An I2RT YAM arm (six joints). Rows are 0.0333 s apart.
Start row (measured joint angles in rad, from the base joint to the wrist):
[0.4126 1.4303 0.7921 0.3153 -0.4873 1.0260]
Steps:
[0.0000 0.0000 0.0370 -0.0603 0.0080 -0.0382]
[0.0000 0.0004 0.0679 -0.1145 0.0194 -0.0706]
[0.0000 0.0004 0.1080 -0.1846 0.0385 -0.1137]
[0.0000 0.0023 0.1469 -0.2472 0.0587 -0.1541]
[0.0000 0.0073 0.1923 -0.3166 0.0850 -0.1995]
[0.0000 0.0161 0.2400 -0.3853 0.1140 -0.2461]
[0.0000 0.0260 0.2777 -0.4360 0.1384 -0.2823]
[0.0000 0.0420 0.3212 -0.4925 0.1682 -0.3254]
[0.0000 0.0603 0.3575 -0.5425 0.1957 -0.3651]
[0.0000 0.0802 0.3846 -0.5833 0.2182 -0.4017]
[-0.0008 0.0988 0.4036 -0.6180 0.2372 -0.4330]
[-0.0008 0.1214 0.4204 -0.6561 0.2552 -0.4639]
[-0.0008 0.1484 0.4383 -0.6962 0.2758 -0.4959]
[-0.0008 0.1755 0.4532 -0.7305 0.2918 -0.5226]
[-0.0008 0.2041 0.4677 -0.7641 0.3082 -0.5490]
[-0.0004 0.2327 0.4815 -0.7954 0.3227 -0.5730]
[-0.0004 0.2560 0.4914 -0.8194 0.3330 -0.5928]
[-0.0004 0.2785 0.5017 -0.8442 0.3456 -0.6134]
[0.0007 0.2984 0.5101 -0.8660 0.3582 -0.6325]
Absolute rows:
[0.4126 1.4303 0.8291 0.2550 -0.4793 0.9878]
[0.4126 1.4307 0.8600 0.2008 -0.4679 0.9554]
[0.4126 1.4307 0.9001 0.1307 -0.4488 0.9123]
[0.4126 1.4326 0.9390 0.0681 -0.4286 0.8719]
[0.4126 1.4376 0.9844 -0.0013 -0.4023 0.8265]
[0.4126 1.4464 1.0321 -0.0700 -0.3733 0.7799]
[0.4126 1.4563 1.0698 -0.1207 -0.3489 0.7437]
[0.4126 1.4723 1.1133 -0.1772 -0.3191 0.7006]
[0.4126 1.4906 1.1496 -0.2272 -0.2916 0.6609]
[0.4126 1.5105 1.1767 -0.2680 -0.2691 0.6243]
[0.4118 1.5291 1.1957 -0.3027 -0.2501 0.5930]
[0.4118 1.5517 1.2125 -0.3408 -0.2321 0.5621]
[0.4118 1.5787 1.2304 -0.3809 -0.2115 0.5301]
[0.4118 1.6058 1.2453 -0.4152 -0.1955 0.5034]
[0.4118 1.6344 1.2598 -0.4488 -0.1791 0.4770]
[0.4122 1.6630 1.2736 -0.4801 -0.1646 0.4530]
[0.4122 1.6863 1.2835 -0.5041 -0.1543 0.4332]
[0.4122 1.7088 1.2938 -0.5289 -0.1417 0.4126]
[0.4133 1.7287 1.3022 -0.5507 -0.1291 0.3935]

